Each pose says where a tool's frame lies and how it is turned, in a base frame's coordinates. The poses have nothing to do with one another.
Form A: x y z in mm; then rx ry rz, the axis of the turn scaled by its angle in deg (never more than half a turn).
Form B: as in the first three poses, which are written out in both.
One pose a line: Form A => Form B
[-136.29 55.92 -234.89 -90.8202 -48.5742 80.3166] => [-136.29 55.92 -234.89 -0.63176 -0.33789 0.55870 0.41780]
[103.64 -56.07 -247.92 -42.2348 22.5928 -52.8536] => [103.64 -56.07 -247.92 -0.34522 0.18467 -0.43202 0.81245]
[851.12 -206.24 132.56 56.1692 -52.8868 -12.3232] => [851.12 -206.24 132.56 0.45307 -0.42659 -0.09940 0.77645]
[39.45 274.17 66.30 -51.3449 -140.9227 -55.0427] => [39.45 274.17 66.30 -0.31638 -0.86834 -0.33916 0.17566]
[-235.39 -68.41 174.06 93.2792 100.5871 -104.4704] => [-235.39 -68.41 174.06 0.53978 0.58207 -0.60454 0.06599]
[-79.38 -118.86 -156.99 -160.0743 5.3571 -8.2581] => [-79.38 -118.86 -156.99 -0.98352 0.03291 -0.05074 0.17041]
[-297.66 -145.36 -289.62 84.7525 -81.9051 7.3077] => [-297.66 -145.36 -289.62 0.61548 -0.59480 0.05307 0.51438]
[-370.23 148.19 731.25 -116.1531 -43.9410 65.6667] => [-370.23 148.19 731.25 -0.77815 -0.29437 0.43992 0.33809]
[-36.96 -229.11 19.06 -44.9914 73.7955 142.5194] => [-36.96 -229.11 19.06 -0.26811 0.43975 0.84928 0.11599]
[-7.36 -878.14 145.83 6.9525 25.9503 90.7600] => [-7.36 -878.14 145.83 0.05400 0.20157 0.70499 0.67782]
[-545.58 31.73 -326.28 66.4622 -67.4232 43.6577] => [-545.58 31.73 -326.28 0.50323 -0.51050 0.33056 0.61391]
